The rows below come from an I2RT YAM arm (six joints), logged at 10 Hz.
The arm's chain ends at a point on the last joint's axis. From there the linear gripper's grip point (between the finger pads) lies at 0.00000 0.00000 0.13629 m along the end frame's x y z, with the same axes.
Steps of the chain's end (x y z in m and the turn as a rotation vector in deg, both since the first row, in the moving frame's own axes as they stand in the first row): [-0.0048, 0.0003, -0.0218, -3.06, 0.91, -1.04]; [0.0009, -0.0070, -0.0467, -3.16, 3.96, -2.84]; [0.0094, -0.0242, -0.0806, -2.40, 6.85, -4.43]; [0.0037, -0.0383, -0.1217, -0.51, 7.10, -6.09]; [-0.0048, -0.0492, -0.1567, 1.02, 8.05, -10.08]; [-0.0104, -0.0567, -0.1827, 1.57, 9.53, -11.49]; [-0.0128, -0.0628, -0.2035, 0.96, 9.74, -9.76]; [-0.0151, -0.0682, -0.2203, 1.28, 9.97, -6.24]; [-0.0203, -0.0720, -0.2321, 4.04, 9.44, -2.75]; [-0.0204, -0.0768, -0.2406, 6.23, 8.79, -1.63]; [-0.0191, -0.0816, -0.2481, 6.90, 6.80, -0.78]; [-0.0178, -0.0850, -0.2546, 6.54, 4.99, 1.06]
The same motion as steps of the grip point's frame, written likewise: [-0.0026, 0.0076, -0.0220, -3.06, 0.91, -1.04]; [0.0105, 0.0003, -0.0472, -3.16, 3.96, -2.84]; [0.0259, -0.0191, -0.0817, -2.40, 6.85, -4.43]; [0.0206, -0.0380, -0.1227, -0.51, 7.10, -6.09]; [0.0140, -0.0533, -0.1581, 1.02, 8.05, -10.08]; [0.0116, -0.0627, -0.1846, 1.57, 9.53, -11.49]; [0.0100, -0.0670, -0.2055, 0.96, 9.74, -9.76]; [0.0083, -0.0725, -0.2224, 1.28, 9.97, -6.24]; [0.0018, -0.0821, -0.2343, 4.04, 9.44, -2.75]; [0.0002, -0.0918, -0.2430, 6.23, 8.79, -1.63]; [-0.0031, -0.0980, -0.2500, 6.90, 6.80, -0.78]; [-0.0058, -0.1004, -0.2560, 6.54, 4.99, 1.06]
